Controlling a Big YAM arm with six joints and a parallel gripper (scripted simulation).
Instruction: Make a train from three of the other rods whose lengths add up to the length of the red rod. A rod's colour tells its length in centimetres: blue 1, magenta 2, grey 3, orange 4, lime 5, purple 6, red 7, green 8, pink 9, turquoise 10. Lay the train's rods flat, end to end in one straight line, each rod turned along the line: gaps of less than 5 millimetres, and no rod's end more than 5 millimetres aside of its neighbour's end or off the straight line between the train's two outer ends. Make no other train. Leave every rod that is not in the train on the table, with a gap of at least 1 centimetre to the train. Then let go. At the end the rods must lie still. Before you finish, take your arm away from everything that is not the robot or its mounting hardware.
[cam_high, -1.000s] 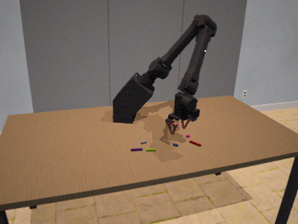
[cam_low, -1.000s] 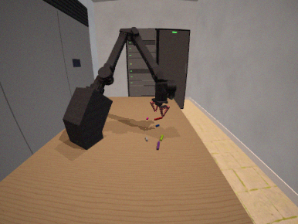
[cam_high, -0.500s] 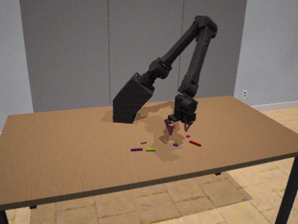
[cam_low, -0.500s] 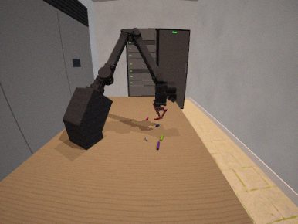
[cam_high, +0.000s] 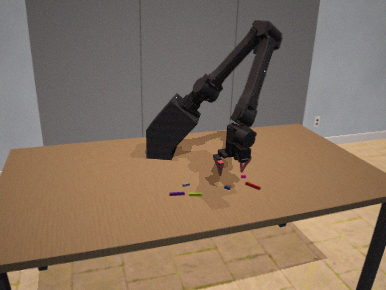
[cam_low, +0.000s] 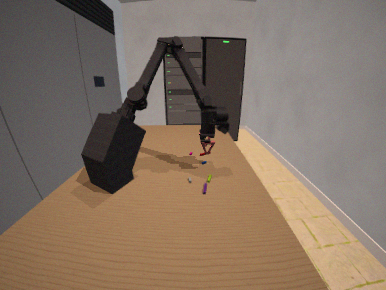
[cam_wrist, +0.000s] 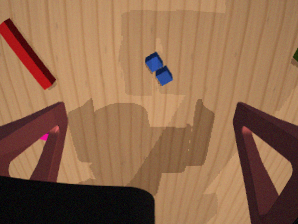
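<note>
The lime rod lies 1 cm ahead of my hand, 15 cm to the right of it and 8 cm below it. Also, from my hand: grey rod 8 cm behind, 16 cm to the right, 8 cm below; then magenta rod 8 cm behind, 10 cm to the left, 8 cm below; then red rod 1 cm ahead, 10 cm to the left, 8 cm below.
</note>
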